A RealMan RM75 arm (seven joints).
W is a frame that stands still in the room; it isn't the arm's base.
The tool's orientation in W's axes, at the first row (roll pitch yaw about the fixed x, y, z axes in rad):
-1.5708 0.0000 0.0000
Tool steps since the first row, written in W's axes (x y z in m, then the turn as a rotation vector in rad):
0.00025 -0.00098 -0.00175 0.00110 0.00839 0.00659
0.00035 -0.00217 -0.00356 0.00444 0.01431 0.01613
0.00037 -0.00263 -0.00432 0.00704 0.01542 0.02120
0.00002 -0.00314 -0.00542 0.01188 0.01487 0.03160
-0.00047 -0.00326 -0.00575 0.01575 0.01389 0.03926
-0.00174 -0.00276 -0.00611 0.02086 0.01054 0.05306
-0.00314 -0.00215 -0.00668 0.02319 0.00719 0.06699
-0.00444 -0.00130 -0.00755 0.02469 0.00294 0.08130
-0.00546 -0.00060 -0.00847 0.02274 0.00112 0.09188
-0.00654 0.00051 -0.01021 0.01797 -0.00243 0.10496
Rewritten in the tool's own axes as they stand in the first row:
0.00025 0.00175 -0.00098 0.00110 -0.00659 0.00839
0.00035 0.00356 -0.00217 0.00444 -0.01613 0.01431
0.00037 0.00432 -0.00263 0.00704 -0.02120 0.01542
0.00002 0.00542 -0.00314 0.01188 -0.03160 0.01487
-0.00047 0.00575 -0.00326 0.01575 -0.03926 0.01389
-0.00174 0.00611 -0.00276 0.02086 -0.05306 0.01054
-0.00314 0.00668 -0.00215 0.02319 -0.06699 0.00719
-0.00444 0.00755 -0.00130 0.02469 -0.08130 0.00294
-0.00546 0.00847 -0.00060 0.02274 -0.09188 0.00112
-0.00654 0.01021 0.00051 0.01797 -0.10496 -0.00243

